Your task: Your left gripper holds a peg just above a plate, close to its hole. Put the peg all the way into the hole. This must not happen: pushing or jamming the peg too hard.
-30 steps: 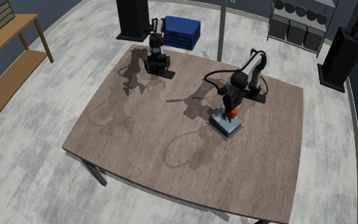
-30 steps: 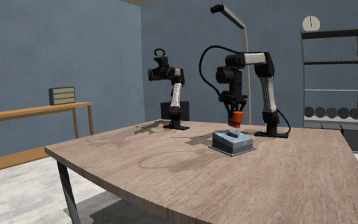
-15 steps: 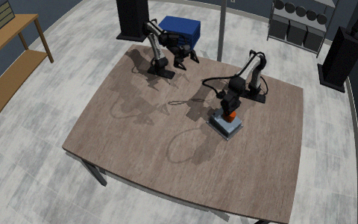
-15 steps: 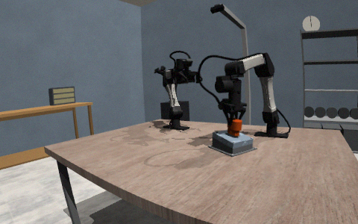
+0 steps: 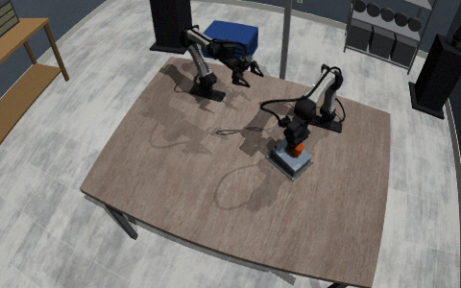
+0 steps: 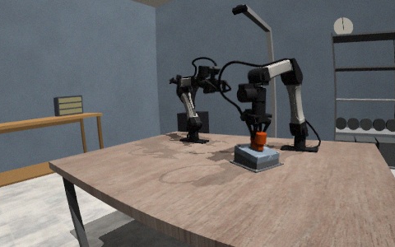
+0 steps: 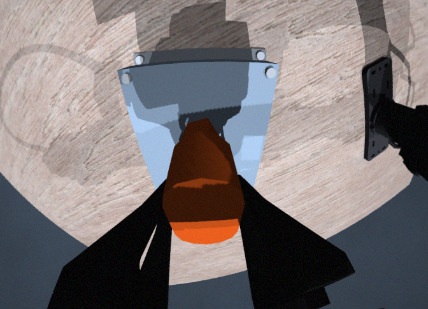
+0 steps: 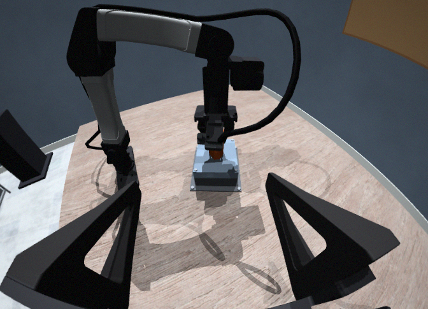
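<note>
My left gripper is now 20 mm above the orange peg. Also, from my left hand: raised plate: 10 mm to the right, 70 mm below.
</note>
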